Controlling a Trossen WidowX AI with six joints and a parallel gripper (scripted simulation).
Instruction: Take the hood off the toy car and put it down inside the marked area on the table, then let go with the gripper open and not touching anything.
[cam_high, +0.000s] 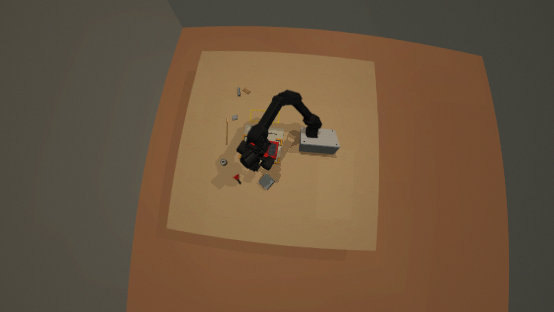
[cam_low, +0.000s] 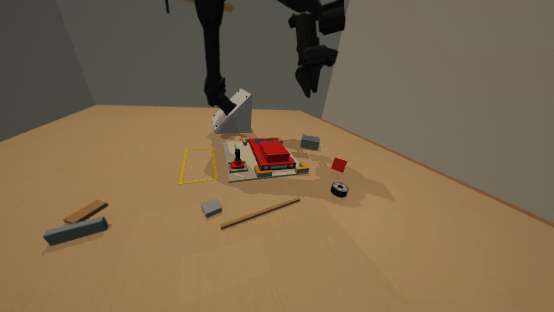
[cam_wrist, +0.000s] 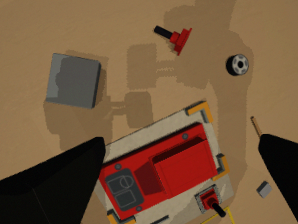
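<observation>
Right now the red hood is 170 mm below my gripper tip, 120 mm to the right of it and 20 mm ahead of it. Also, from my gripper tip: grey engine block (180 mm below, 110 mm to the right, 20 mm ahead); then black wheel (210 mm ahead, 200 mm below, 20 mm to the right); then thin wooden rod (220 mm to the right, 210 mm ahead, 200 mm below).
</observation>
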